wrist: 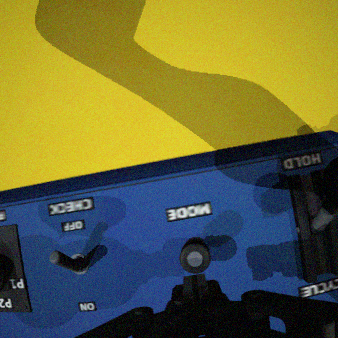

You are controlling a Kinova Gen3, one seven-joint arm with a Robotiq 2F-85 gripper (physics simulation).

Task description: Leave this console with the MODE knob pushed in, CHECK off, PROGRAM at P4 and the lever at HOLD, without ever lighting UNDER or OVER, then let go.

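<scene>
The blue console [150, 225] lies across the lower part of the wrist view, its labels upside down. The MODE knob [194, 258] is a round dark button with a grey centre; its depth is hard to tell. My gripper [195, 288] is shut and empty, its tips just below the knob in view; contact cannot be told. The CHECK toggle [66, 261] tips left, its end nearer the OFF label than ON. The lever [322, 220] at the right edge has its dark knob near the HOLD label. The PROGRAM dial [5, 270] is cut off at left, its pointer hidden. UNDER and OVER do not show.
A yellow surface [90, 135] lies beyond the console's far edge, with a broad arm-shaped shadow across it. The lever's slot plate [311, 267] runs between the HOLD and CYCLE labels, right of the gripper.
</scene>
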